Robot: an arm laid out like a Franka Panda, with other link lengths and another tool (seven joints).
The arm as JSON. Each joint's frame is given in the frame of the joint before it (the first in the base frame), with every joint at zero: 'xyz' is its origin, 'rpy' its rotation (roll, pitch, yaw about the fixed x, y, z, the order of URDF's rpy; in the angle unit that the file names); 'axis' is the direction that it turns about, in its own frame. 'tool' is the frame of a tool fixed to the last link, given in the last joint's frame.
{
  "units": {
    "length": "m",
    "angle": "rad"
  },
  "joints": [
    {
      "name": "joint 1",
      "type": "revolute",
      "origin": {
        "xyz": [
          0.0,
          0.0,
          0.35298
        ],
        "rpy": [
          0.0,
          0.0,
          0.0
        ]
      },
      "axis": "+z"
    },
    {
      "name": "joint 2",
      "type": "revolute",
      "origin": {
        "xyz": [
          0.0,
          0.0,
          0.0
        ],
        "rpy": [
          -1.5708,
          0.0,
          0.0
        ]
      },
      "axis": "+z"
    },
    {
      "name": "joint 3",
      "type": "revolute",
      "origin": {
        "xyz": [
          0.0,
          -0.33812,
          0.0
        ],
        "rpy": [
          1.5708,
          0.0,
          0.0
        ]
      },
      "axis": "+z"
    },
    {
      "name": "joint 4",
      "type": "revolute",
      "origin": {
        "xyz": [
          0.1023,
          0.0,
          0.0
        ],
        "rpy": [
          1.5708,
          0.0,
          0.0
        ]
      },
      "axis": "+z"
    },
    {
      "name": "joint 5",
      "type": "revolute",
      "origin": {
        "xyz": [
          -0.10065,
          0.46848,
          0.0
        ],
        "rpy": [
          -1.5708,
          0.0,
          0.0
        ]
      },
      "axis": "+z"
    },
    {
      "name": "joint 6",
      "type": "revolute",
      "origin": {
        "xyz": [
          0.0,
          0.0,
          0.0
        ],
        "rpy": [
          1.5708,
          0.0,
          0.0
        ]
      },
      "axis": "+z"
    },
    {
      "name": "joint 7",
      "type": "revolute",
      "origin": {
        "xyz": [
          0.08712,
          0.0,
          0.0
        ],
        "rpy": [
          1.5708,
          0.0,
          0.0
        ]
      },
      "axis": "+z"
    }
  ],
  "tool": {
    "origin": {
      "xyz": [
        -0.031,
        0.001,
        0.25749
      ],
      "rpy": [
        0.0,
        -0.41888,
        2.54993
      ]
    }
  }
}
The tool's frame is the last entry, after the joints.
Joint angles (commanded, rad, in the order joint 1, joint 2, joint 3, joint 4, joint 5, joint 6, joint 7), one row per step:
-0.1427 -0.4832 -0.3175 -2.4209 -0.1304 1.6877 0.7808
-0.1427 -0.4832 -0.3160 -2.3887 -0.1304 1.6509 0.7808
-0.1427 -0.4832 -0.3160 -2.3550 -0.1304 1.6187 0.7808
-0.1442 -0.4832 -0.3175 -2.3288 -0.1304 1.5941 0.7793
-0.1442 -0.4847 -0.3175 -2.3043 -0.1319 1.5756 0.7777
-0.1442 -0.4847 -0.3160 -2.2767 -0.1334 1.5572 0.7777
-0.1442 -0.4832 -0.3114 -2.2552 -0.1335 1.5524 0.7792
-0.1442 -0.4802 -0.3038 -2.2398 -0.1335 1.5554 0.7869
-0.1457 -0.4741 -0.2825 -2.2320 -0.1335 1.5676 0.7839
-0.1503 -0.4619 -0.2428 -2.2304 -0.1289 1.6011 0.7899
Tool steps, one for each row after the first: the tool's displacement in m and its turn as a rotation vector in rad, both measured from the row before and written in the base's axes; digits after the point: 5 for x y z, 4 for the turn. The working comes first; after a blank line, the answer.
Tool pose at each row, in the base's axes (x y z in m, rotation vector in rad; the steps are taken from these numbers as rounded here):
0.36466 -0.17749 0.34975 0.8252 2.8848 -0.0996
0.36496 -0.17993 0.36490 0.8297 2.8887 -0.1025
0.36612 -0.18335 0.38070 0.8353 2.8861 -0.1053
0.36622 -0.18698 0.39294 0.8418 2.8831 -0.1058
0.36740 -0.19004 0.40503 0.8417 2.8758 -0.1092
0.36942 -0.19301 0.41811 0.8421 2.8665 -0.1151
0.37398 -0.19466 0.42798 0.8386 2.8515 -0.1223
0.37985 -0.19471 0.43460 0.8383 2.8352 -0.1340
0.38843 -0.18980 0.43731 0.8057 2.8272 -0.1483
0.40461 -0.17840 0.43574 0.7633 2.8099 -0.1711

0.00030 -0.00244 0.01515 -0.0002 0.0053 -0.0024
0.00116 -0.00342 0.01580 -0.0018 -0.0005 -0.0041
0.00010 -0.00363 0.01224 -0.0004 -0.0012 -0.0047
0.00118 -0.00306 0.01209 -0.0042 -0.0060 -0.0012
0.00202 -0.00297 0.01308 -0.0063 -0.0072 -0.0020
0.00456 -0.00165 0.00987 -0.0092 -0.0130 -0.0004
0.00587 -0.00005 0.00662 -0.0120 -0.0124 -0.0030
0.00858 0.00491 0.00271 -0.0157 -0.0112 0.0193
0.01618 0.01140 -0.00157 -0.0251 -0.0194 0.0241

